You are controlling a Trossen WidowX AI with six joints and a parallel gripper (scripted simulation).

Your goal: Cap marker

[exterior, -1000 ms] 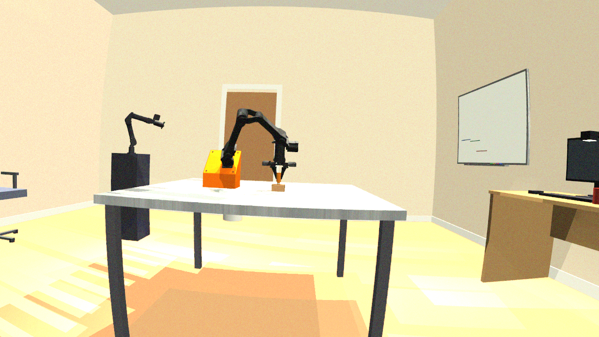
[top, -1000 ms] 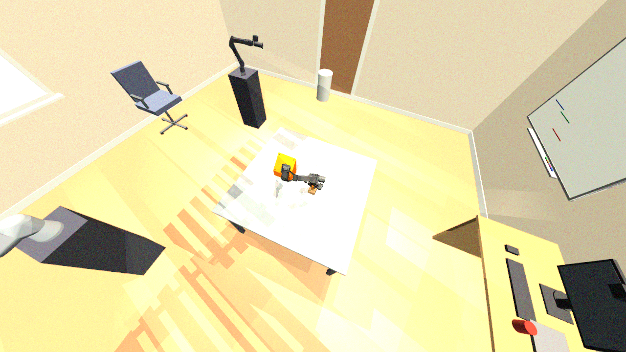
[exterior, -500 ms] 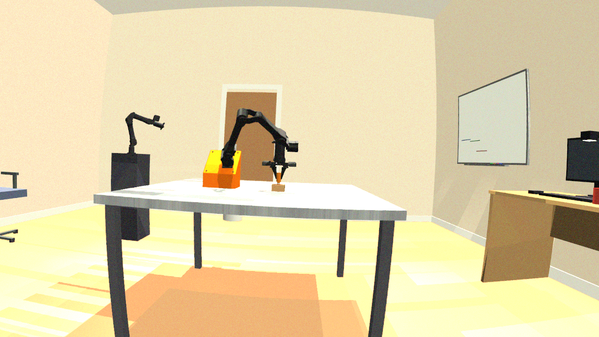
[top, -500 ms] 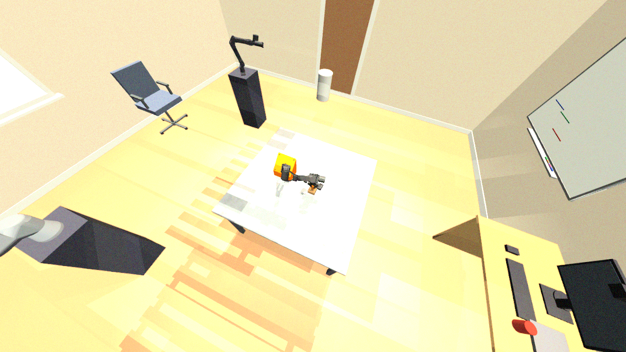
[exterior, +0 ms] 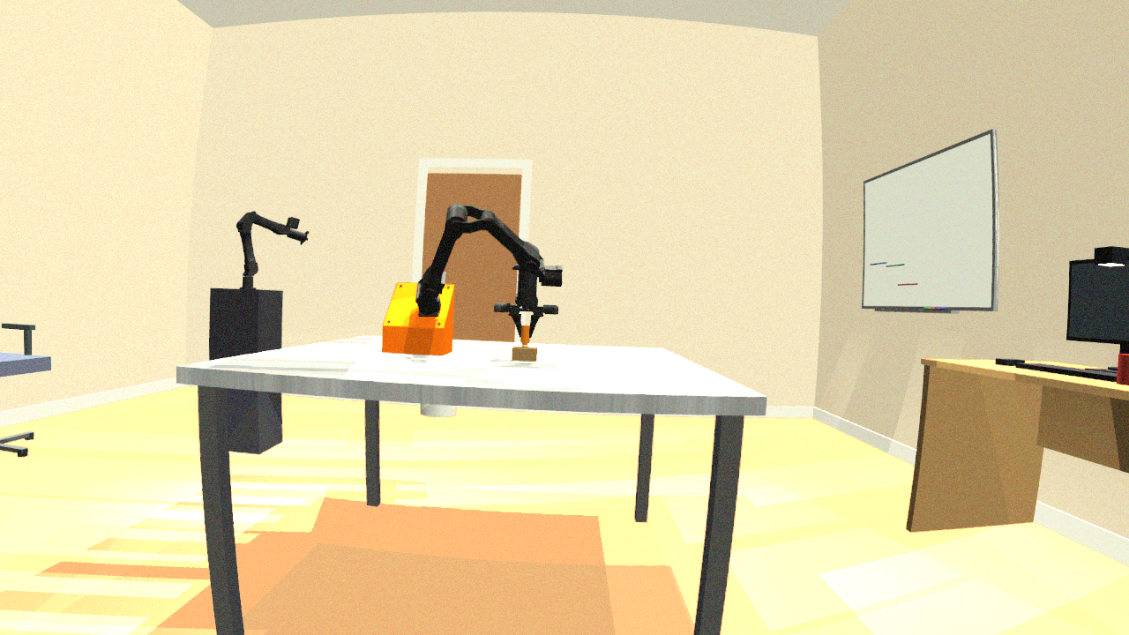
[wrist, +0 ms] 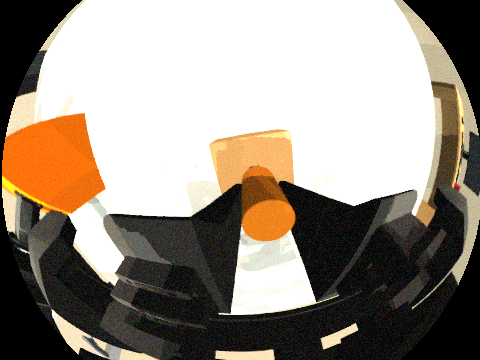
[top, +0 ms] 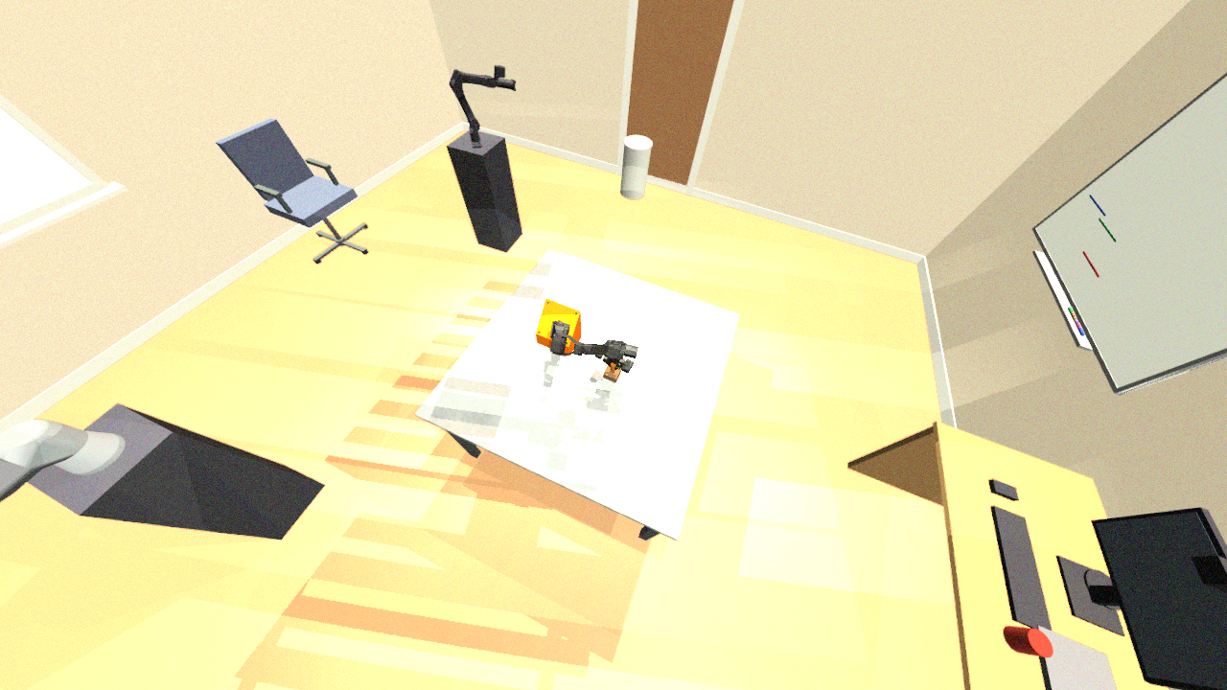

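The orange cap lies 10 mm above my gripper tip. Also, from my gripper tip: tan holder block 50 mm below.
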